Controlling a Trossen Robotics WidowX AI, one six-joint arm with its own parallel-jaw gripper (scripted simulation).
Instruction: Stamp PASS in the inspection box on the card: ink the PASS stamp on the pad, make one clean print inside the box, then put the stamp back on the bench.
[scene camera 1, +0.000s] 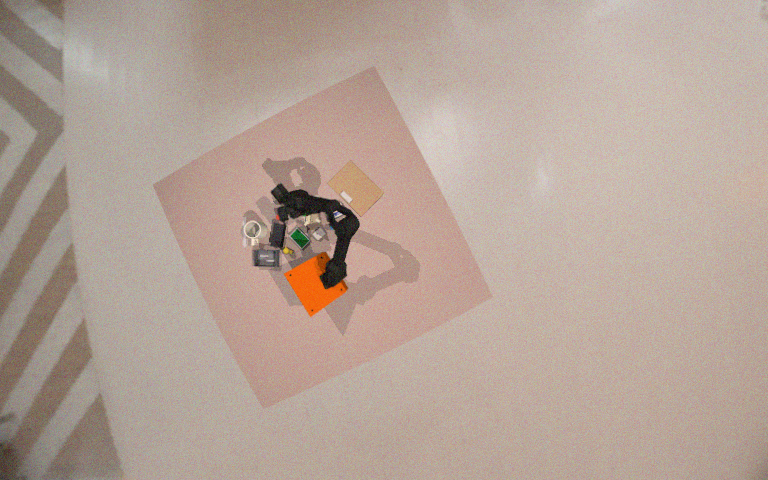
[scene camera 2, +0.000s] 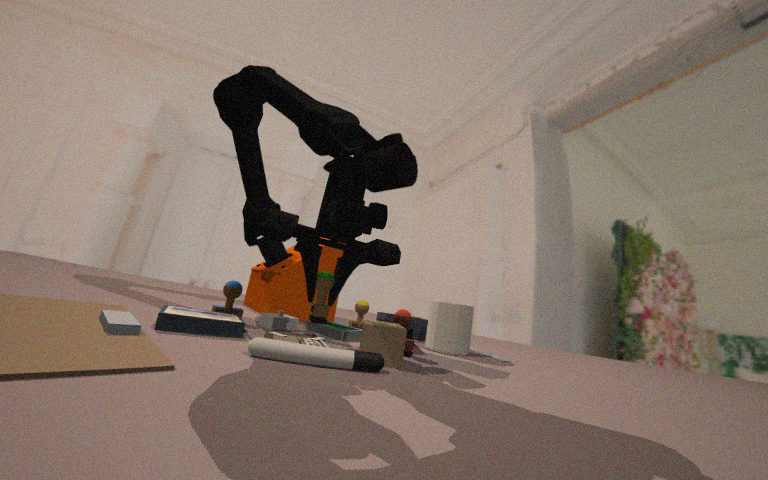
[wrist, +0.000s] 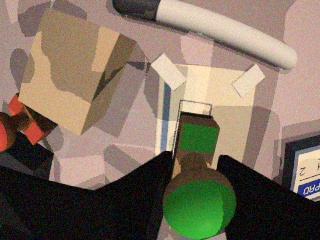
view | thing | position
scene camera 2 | gripper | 320, 304
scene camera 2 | white mug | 449, 327
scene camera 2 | tan box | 385, 338
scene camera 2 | cardboard sheet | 53, 337
